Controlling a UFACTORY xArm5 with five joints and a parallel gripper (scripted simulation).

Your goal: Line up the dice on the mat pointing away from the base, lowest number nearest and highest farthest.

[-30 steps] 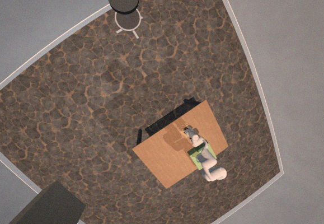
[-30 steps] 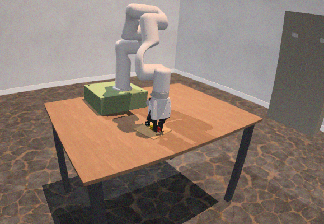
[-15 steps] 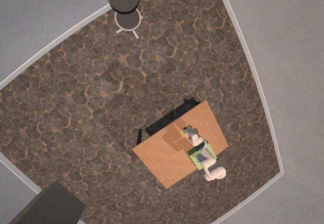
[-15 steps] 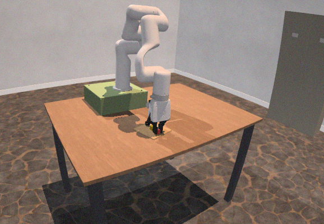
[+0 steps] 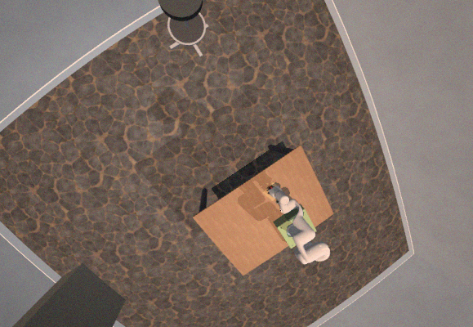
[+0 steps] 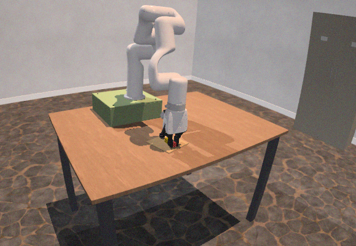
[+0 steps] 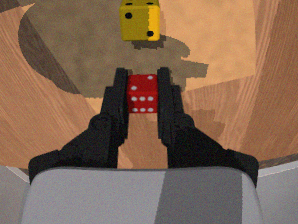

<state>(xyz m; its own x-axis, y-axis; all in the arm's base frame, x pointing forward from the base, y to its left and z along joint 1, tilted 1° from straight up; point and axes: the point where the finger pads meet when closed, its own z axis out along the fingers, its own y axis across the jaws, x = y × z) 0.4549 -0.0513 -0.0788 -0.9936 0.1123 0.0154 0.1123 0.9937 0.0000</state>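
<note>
The red die is 10 mm below my hand. Round my hand: black die 100 mm behind, 20 mm below, 10 mm to the left; then yellow die 50 mm behind, 20 mm below, 10 mm to the left; then tan mat 50 mm behind, 30 mm below, 10 mm to the left.
</note>
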